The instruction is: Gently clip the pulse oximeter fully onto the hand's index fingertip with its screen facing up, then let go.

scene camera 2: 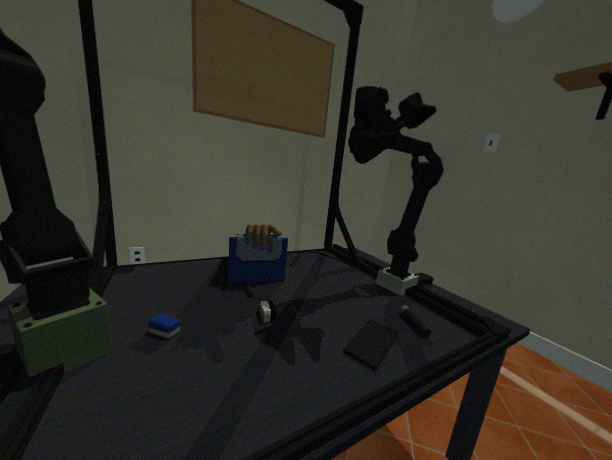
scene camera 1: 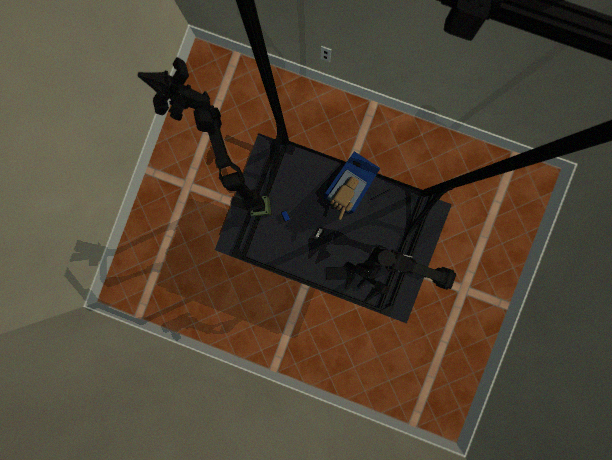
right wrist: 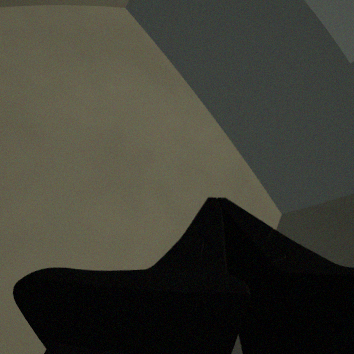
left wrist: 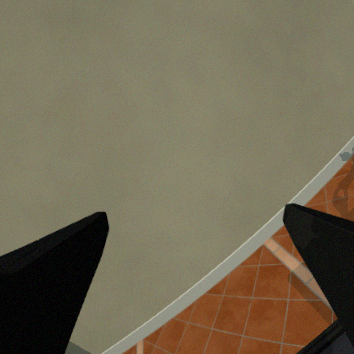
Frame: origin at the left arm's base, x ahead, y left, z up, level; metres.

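Seen in the pictures: left gripper, between the fingertips: (scene camera 2: 417, 122) (scene camera 1: 354, 295) (left wrist: 196, 216); right gripper, between the fingertips: (scene camera 1: 138, 74) (right wrist: 214, 205); left arm's base, origin of its link: (scene camera 2: 398, 272); right arm's base, origin of its link: (scene camera 2: 59, 304) (scene camera 1: 258, 205).
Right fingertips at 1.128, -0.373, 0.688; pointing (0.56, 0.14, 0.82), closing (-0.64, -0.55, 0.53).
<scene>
Offsets run from my right fingertips to a thing's middle, as dx, dy, dz. "spot": to the spot under its first point.
A small blue-topped block with a white underside {-0.419, +0.268, -0.725} (scene camera 1: 285, 216) (scene camera 2: 164, 325) and a small white-and-black piece {spot: -0.636, +0.321, -0.710} (scene camera 1: 319, 233) (scene camera 2: 265, 312) lie apart on the table; I cannot tell for certain which is the oximeter, and no screen is readable. The tan hand (scene camera 1: 347, 192) (scene camera 2: 259, 233) rests on a blue stand with a pale pad, its index finger (scene camera 1: 342, 214) sticking out past the stand's edge, bare. My left gripper (scene camera 1: 364, 289) (left wrist: 196, 216) is open and empty, raised above the table, away from both pieces. My right gripper (scene camera 1: 140, 74) (right wrist: 214, 205) is shut and empty, far beyond the table.
The blue stand (scene camera 1: 366, 165) (scene camera 2: 257, 272) is near the table's far edge. A dark flat slab {-0.804, +0.522, -0.737} (scene camera 2: 371, 344) and a dark cylinder {-0.962, +0.534, -0.728} (scene camera 2: 415, 321) lie at the right in scene camera 2. Black frame posts (scene camera 2: 97, 150) (scene camera 2: 342, 145) rise at the table's edges.
</scene>
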